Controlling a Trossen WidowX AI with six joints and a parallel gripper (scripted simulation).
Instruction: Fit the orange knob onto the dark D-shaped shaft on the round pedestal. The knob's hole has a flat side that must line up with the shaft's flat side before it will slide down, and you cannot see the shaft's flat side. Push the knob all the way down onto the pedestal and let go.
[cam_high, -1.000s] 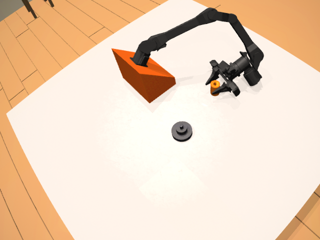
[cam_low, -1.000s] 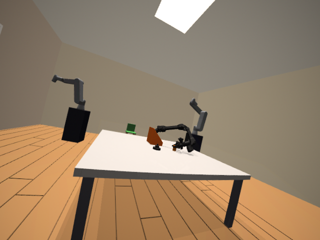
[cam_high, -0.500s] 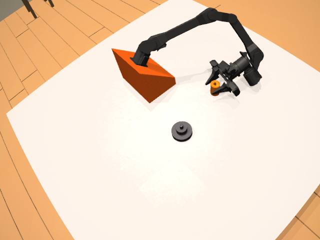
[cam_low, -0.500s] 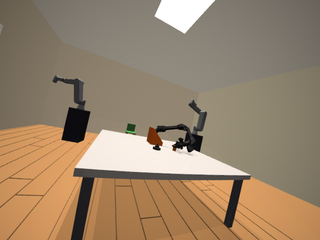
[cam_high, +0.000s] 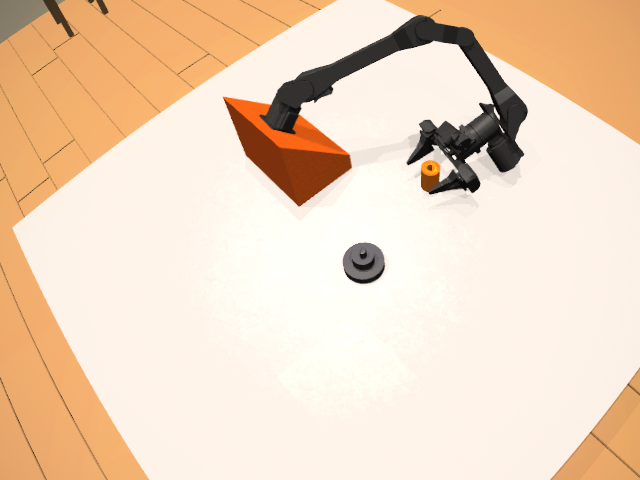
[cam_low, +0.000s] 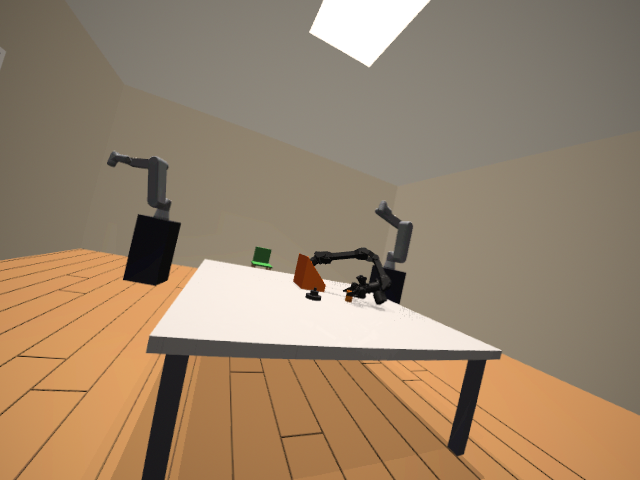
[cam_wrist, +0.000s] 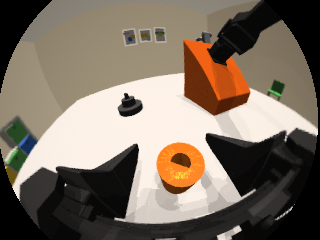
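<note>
The orange knob is 3 cm to the left of my gripper tip and 2 cm below it. Also, from my gripper tip: round pedestal 8 cm ahead, 20 cm to the right, 1 cm below.
</note>
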